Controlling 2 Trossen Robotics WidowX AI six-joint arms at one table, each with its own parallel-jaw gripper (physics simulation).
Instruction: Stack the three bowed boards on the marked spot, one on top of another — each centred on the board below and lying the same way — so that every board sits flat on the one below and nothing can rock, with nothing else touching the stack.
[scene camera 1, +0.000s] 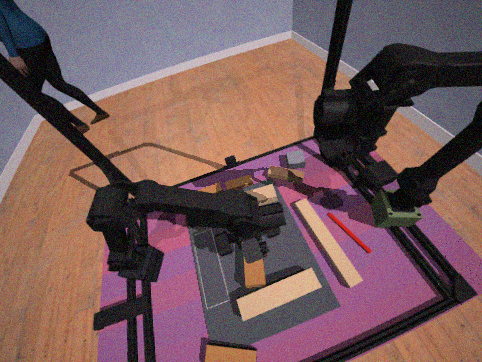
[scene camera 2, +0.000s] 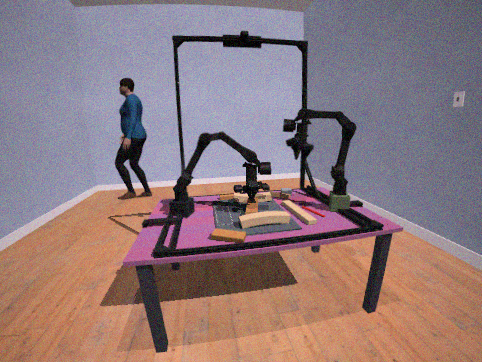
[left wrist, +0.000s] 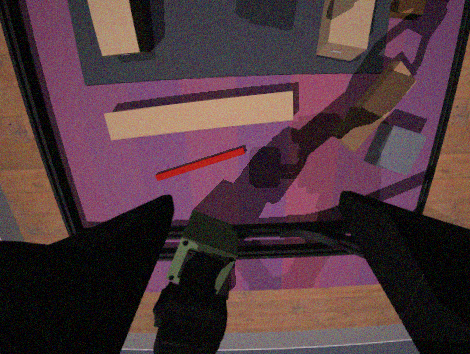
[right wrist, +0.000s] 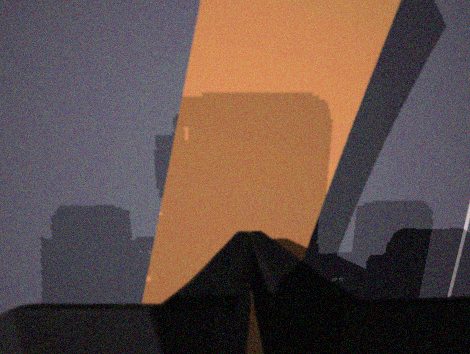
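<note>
An orange board lies on the grey mat. The marked spot is a white outline beside it; no board lies on its visible part. A pale bowed board lies at the mat's front, another pale board at its back, partly hidden. A long pale board lies right of the mat. My right gripper is shut and empty, over the orange board; contact is unclear. My left gripper is open, high above the table.
A red stick lies right of the long pale board. A grey block and a tan board lie at the back. An orange block lies at the front left. Black rails edge the table.
</note>
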